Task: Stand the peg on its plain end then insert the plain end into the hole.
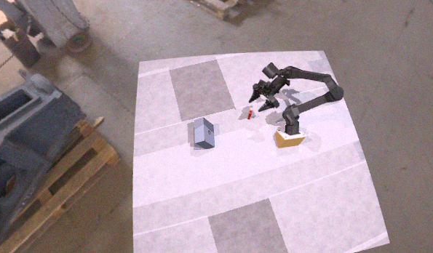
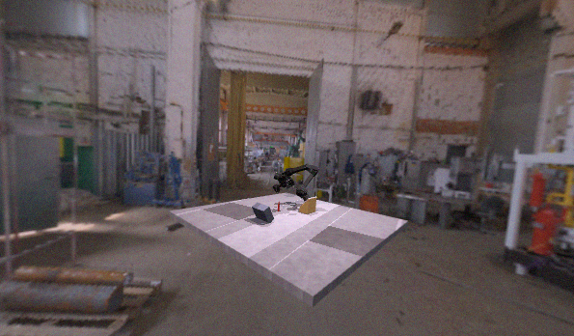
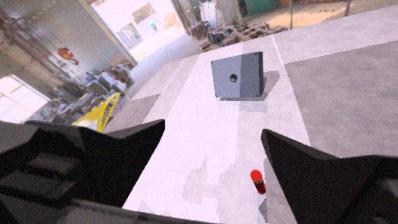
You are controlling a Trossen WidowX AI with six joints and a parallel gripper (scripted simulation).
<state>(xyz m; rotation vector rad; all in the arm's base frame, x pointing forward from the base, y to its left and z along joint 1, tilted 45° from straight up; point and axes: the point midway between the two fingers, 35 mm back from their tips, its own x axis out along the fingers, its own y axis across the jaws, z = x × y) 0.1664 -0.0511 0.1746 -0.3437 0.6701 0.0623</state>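
Now: the peg 1 cm behind my gripper tip, 3 cm to the right of it and 12 cm below it. Also, from my gripper tip: grey sloped panel: 26 cm ahead, 4 cm to the left, 12 cm below.
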